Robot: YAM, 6 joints.
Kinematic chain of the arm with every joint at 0, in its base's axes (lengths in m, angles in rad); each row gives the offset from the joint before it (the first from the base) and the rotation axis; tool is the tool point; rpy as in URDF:
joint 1: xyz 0 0 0.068 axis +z
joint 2: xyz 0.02 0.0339 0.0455 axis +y
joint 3: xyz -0.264 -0.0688 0 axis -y
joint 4: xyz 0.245 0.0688 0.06 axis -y
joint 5: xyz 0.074 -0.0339 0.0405 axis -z
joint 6: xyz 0.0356 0 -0.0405 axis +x
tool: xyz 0 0 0 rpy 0 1.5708 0
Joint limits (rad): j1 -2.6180..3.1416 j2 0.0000..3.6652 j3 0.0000..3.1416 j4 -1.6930..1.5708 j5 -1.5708..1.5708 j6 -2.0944..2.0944
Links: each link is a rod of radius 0.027 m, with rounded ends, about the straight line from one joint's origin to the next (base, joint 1, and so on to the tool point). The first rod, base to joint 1, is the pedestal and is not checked.
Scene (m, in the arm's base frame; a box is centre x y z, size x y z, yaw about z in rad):
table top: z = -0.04
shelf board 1: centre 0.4 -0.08 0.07 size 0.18 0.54 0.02 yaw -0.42
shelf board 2: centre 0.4 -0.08 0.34 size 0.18 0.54 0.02 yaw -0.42
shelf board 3: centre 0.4 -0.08 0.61 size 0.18 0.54 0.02 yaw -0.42
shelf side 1: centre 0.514 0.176 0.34 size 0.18 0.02 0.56 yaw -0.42
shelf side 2: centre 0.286 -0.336 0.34 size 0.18 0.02 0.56 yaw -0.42
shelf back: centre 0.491 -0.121 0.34 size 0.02 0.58 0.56 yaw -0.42
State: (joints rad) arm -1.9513 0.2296 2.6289 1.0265 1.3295 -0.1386
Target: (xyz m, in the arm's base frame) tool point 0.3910 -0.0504 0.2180
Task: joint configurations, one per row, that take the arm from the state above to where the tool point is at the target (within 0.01 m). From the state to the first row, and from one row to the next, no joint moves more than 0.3 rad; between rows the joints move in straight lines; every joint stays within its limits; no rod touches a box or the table.
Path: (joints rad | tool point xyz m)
1: -1.6798 0.3616 2.3621 0.9701 1.3442 -0.1386 | 0.0160 0.4654 0.4186
2: -1.4084 0.4936 2.0953 0.9138 1.3588 -0.1386 | -0.0903 0.3359 0.5294
3: -1.1369 0.6256 1.8285 0.8574 1.3735 -0.1386 | -0.1157 0.1667 0.5897
4: -0.8654 0.7576 1.5616 0.8010 1.3882 -0.1386 | -0.0576 0.0137 0.5934
5: -0.5940 0.8896 1.2948 0.7447 1.4028 -0.1386 | 0.0532 -0.0783 0.5433
6: -0.3225 1.0216 1.0280 0.6883 1.4175 -0.1386 | 0.1670 -0.0929 0.4511
7: -0.0510 1.1536 0.7612 0.6319 1.4322 -0.1386 | 0.2369 -0.0474 0.3353
8: 0.2204 1.2856 0.4944 0.5756 1.4468 -0.1386 | 0.2392 0.0174 0.2180
9: 0.0896 1.5746 0.7800 0.5986 1.3688 -0.1386 | 0.3169 -0.0065 0.2289
10: -0.0413 1.8637 1.0656 0.6216 1.2908 -0.1386 | 0.3910 -0.0504 0.2180

